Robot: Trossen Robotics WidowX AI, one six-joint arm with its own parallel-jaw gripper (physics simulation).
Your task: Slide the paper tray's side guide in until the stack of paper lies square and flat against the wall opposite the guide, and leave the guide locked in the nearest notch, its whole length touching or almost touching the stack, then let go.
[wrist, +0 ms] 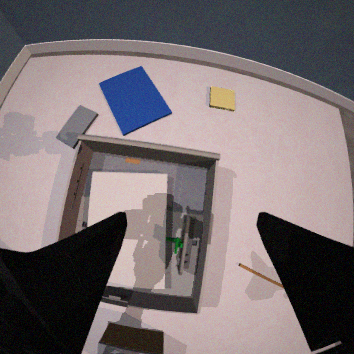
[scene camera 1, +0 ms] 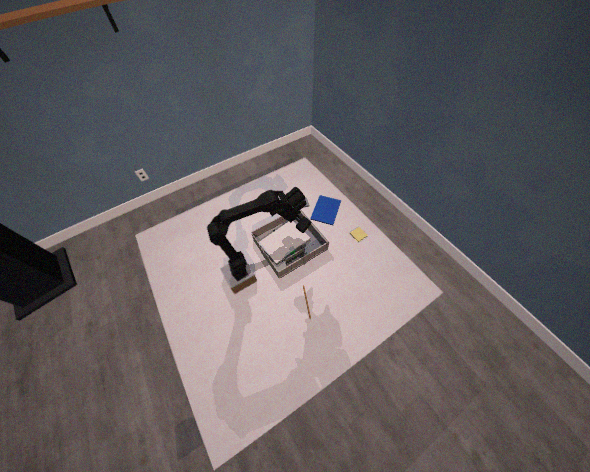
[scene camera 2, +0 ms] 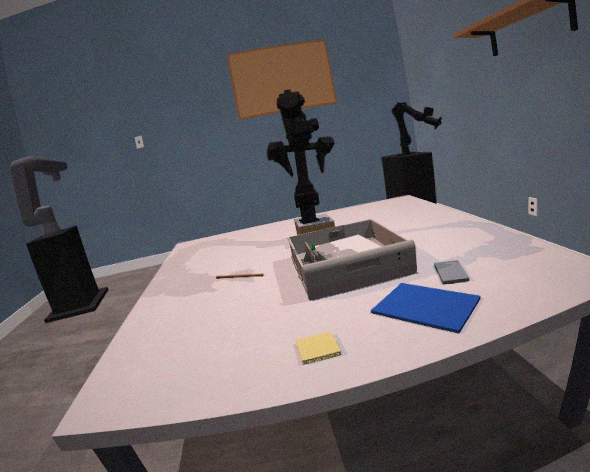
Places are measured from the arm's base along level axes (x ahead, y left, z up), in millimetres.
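Where they show: gripper, between the fingertips: (wrist: pixel 192 219) (scene camera 1: pixel 300 221) (scene camera 2: pixel 307 174); arm's base, origin of its link: (scene camera 1: pixel 239 273) (scene camera 2: pixel 309 220).
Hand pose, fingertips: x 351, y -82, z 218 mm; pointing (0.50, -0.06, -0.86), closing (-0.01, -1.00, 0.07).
Each offset is from my fingertips to the centre of the thing. "*": to the spot under its first point.
The grey paper tray {15 mm back, 81 mm left, 253 mm down} (scene camera 1: pixel 303 263) (scene camera 2: pixel 360 275) (wrist: pixel 206 235) stands on the table. A white paper stack {34 mm back, 105 mm left, 271 mm down} (scene camera 1: pixel 278 243) (scene camera 2: pixel 359 243) (wrist: pixel 112 192) lies inside, toward the brown-lit wall at the left in the wrist view; the near finger hides part of that side. The upright side guide {59 mm back, 10 mm right, 257 mm down} (scene camera 1: pixel 296 255) (scene camera 2: pixel 310 252) (wrist: pixel 185 245), with a green part {* 57 mm back, 3 mm right, 220 mm down} (wrist: pixel 176 244), stands near the opposite wall. A gap shows between guide and stack in the wrist view. Which notch it sits in cannot be told. My gripper (scene camera 2: pixel 307 173) (wrist: pixel 192 219) is open and empty, well above the tray.
A blue book {331 mm ahead, 123 mm left, 297 mm down} (scene camera 1: pixel 326 210) (scene camera 2: pixel 427 306) (wrist: pixel 135 100) and a grey slab {235 mm ahead, 278 mm left, 296 mm down} (scene camera 2: pixel 451 271) (wrist: pixel 77 126) lie beyond the tray. A yellow pad {339 mm ahead, 145 mm right, 296 mm down} (scene camera 1: pixel 358 234) (scene camera 2: pixel 318 347) (wrist: pixel 222 98) and a thin brown stick {172 mm back, 239 mm right, 298 mm down} (scene camera 1: pixel 307 302) (scene camera 2: pixel 240 275) (wrist: pixel 260 275) also lie on the table.
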